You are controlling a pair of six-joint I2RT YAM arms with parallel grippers.
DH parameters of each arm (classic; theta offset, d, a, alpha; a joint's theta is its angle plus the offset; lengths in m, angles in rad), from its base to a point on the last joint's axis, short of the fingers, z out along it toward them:
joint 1: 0 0.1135 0.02 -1.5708
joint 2: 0 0 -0.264 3.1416
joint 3: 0.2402 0 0.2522 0
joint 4: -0.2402 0 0.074 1.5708
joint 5: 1.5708 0 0 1.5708
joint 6: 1.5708 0.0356 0 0
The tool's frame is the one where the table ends.
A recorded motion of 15 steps. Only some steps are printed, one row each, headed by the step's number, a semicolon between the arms.
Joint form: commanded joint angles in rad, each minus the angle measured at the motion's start. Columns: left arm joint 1, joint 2, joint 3, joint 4, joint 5, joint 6; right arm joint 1, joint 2, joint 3, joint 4, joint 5, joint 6.
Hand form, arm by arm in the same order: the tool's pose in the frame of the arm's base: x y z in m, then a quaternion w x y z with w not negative. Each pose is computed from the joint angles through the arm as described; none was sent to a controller.
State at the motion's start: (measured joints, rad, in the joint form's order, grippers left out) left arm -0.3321 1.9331 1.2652 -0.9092 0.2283 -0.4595; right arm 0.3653 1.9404 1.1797 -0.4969 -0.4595 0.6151
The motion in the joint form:
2: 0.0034 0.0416 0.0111 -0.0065 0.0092 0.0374; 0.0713 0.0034 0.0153 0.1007 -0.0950 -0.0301
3: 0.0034 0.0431 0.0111 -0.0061 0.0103 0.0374; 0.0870 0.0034 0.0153 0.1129 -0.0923 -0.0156
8: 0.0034 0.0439 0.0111 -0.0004 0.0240 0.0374; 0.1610 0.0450 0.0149 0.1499 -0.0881 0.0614
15: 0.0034 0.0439 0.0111 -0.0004 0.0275 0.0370; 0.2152 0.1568 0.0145 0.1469 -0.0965 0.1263
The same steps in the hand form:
2: 0.3241 -0.1194 0.1362 0.06343 0.04890 -0.99152 0.10232; 0.3360 0.1775 0.1416 0.04650 0.01202 0.94180 0.33273
3: 0.3241 -0.1194 0.1357 0.06413 0.04897 -0.99144 0.10263; 0.3343 0.1832 0.1421 0.04731 0.01005 0.94101 0.33491
8: 0.3246 -0.1201 0.1356 0.06435 0.04878 -0.99066 0.10985; 0.3237 0.2095 0.1284 0.02111 0.01264 0.94198 0.33476
15: 0.3245 -0.1202 0.1356 0.06500 0.04900 -0.99043 0.11146; 0.3108 0.2263 0.0876 0.04623 -0.03303 -0.94991 -0.30731

